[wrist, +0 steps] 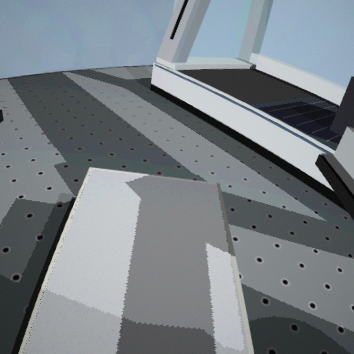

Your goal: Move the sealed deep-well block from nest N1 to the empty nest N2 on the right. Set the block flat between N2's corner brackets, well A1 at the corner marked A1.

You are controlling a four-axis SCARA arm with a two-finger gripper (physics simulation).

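Observation:
The sealed deep-well block lies flat on the perforated table, below my wrist camera. Its top is a smooth pale seal with a cream rim, crossed by grey shadows. My gripper is open and empty, raised above the block and apart from it. Only its right finger shows, at the right edge of the view, along with a dark sliver of the left finger at the left edge. The nest's corner brackets and the A1 mark are not in view.
A white-framed instrument with a dark deck and two slanted grey posts stands at the back right. A pale blue wall lies behind the table.

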